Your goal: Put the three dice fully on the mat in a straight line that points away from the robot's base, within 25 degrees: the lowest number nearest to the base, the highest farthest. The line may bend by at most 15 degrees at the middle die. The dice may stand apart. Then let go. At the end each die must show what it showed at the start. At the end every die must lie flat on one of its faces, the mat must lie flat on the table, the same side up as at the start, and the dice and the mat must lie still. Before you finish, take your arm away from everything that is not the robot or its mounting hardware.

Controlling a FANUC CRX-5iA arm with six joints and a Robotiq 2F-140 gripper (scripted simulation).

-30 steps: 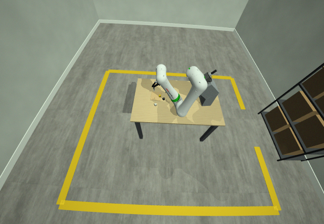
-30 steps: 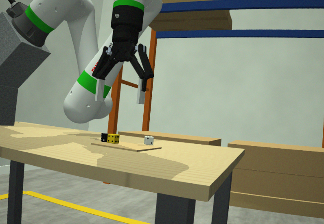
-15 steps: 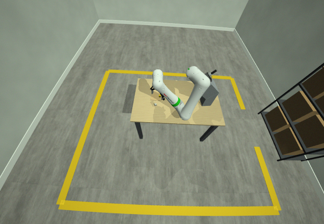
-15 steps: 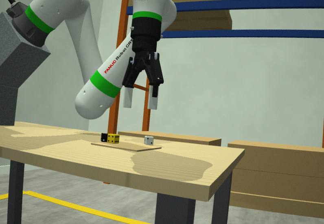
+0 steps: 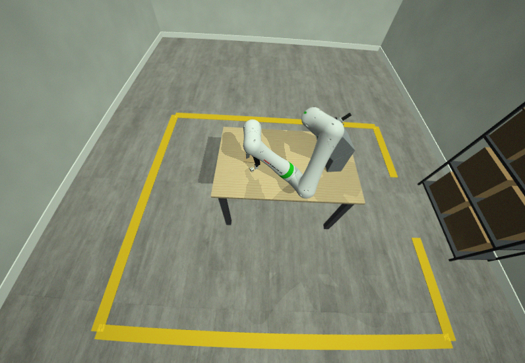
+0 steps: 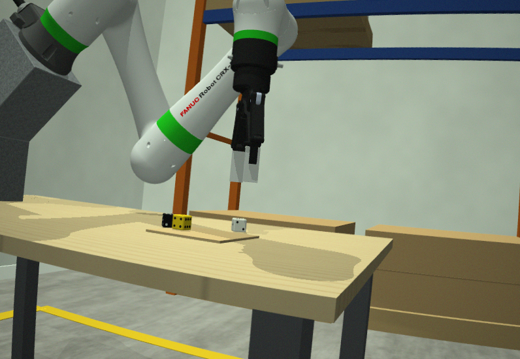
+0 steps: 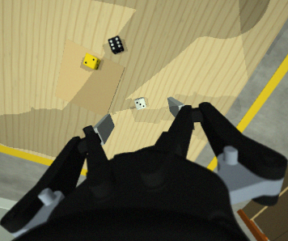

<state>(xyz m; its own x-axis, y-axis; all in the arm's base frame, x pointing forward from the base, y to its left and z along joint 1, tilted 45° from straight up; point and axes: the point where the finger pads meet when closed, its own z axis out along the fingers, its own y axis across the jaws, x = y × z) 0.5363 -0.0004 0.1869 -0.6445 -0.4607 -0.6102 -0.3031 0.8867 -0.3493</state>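
My hand is 11 cm above the white die. Round my hand: black die: 12 cm behind, 11 cm below, 7 cm to the right; tan mat: 14 cm to the right, 12 cm below, 3 cm behind; yellow die: 12 cm to the right, 10 cm below, 8 cm behind.
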